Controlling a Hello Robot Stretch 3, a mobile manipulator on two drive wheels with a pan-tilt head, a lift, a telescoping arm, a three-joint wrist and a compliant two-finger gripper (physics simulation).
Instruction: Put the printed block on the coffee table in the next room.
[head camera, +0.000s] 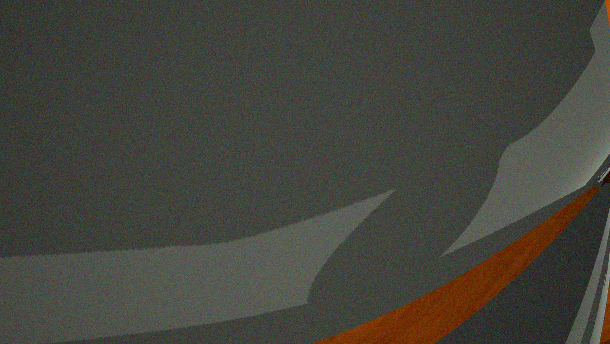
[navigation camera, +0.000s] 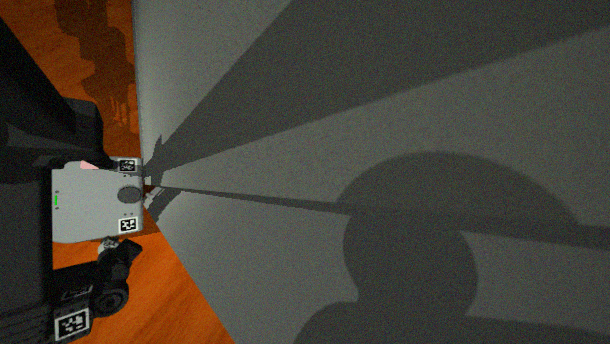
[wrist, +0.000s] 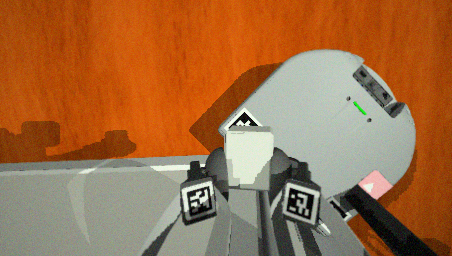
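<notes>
The printed block (wrist: 253, 154) is a pale grey-white box in the middle of the wrist view, with its near end between the two dark rounded fingertips. My gripper (wrist: 246, 165) is shut on the block, one fingertip pressed on each side. In the wrist view the block hides part of a marker on my base and hangs over the base's edge. The coffee table does not show in these views, and the gripper's fingers cannot be made out in the head or navigation views.
A grey wall (head camera: 150, 125) (navigation camera: 250, 250) (wrist: 40, 215) stands very close to my base (navigation camera: 90, 205) (wrist: 320, 120) and carries broad shadows. A small metallic piece (navigation camera: 152, 196) (wrist: 325, 229) shows at the wall beside the base. Orange wood floor (navigation camera: 165, 290) (wrist: 125, 60) lies around the base.
</notes>
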